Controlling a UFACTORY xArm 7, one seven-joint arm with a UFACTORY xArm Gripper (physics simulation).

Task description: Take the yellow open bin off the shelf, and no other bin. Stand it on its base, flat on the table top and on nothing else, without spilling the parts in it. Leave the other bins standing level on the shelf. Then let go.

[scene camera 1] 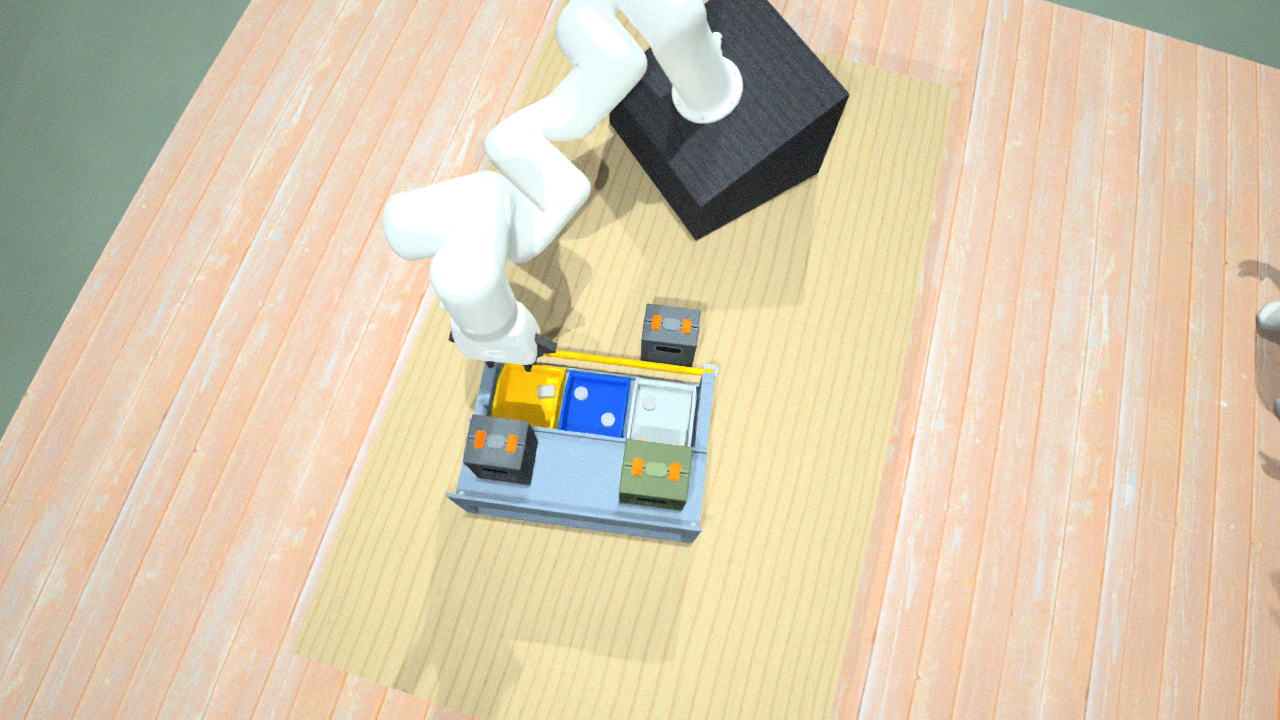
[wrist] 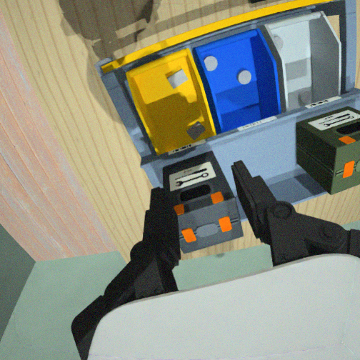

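Where they show: gripper, fingertip midpoint: (scene camera 1: 512, 359); arm's base, link origin: (scene camera 1: 707, 90).
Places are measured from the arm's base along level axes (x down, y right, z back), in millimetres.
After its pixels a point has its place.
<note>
The yellow bin (scene camera 1: 528, 407) {x 167, y 241, z -569 mm} (wrist: 157, 105) stands in the shelf (scene camera 1: 572, 474) {x 74, y 139, z -692 mm} (wrist: 265, 150), at the left end of the bin row. It holds a light square part (scene camera 1: 546, 391) {x 152, y 212, z -541 mm} (wrist: 177, 78) and a dark part (wrist: 195, 131). The blue bin (scene camera 1: 595, 407) {x 167, y 126, z -554 mm} (wrist: 235, 102) is beside it, with round parts, and the white bin (scene camera 1: 666, 420) {x 167, y 2, z -562 mm} (wrist: 297, 70) stands past that. My gripper (scene camera 1: 510, 365) {x -104, y 229, z -576 mm} (wrist: 201, 190) is partly open and empty, above the yellow bin's bar-side edge in the scene view. Its height above the bin is hard to tell.
A yellow bar (scene camera 1: 626, 362) {x 111, y 81, z -485 mm} (wrist: 210, 31) runs along the shelf's edge by the bins. A dark toolbox (scene camera 1: 501, 447) {x -48, y 232, z -689 mm} (wrist: 200, 200) and a green toolbox (scene camera 1: 655, 474) {x -22, y 11, z -694 mm} (wrist: 325, 145) stand on the shelf. Another dark toolbox (scene camera 1: 671, 333) {x 46, y 12, z -449 mm} stands beyond the bar, toward the black pedestal (scene camera 1: 733, 152) {x 12, y -57, z -116 mm}.
</note>
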